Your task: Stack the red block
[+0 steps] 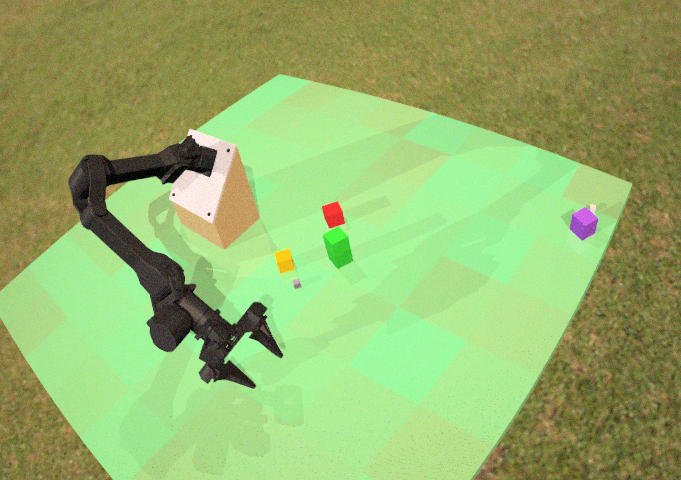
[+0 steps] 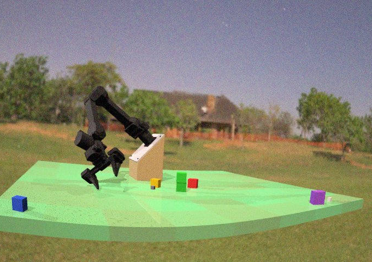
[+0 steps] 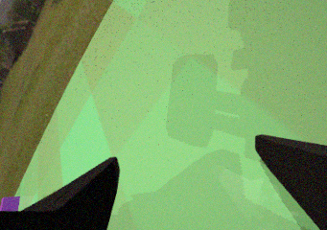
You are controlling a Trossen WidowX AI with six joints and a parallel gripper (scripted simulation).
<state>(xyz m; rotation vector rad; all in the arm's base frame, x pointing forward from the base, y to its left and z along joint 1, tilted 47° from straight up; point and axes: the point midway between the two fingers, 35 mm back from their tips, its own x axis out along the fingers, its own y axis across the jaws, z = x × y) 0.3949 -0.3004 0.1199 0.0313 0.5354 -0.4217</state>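
Right now my gripper tip is 170 mm past the red block, 410 mm to the right of it and 20 mm above it. The rest, counted from my gripper tip: yellow block (180 mm behind, 240 mm to the left, 20 mm below); then tiny grey cube (120 mm behind, 210 mm to the left, 30 mm below); then blue block (330 mm ahead, 300 mm to the right, 20 mm below).
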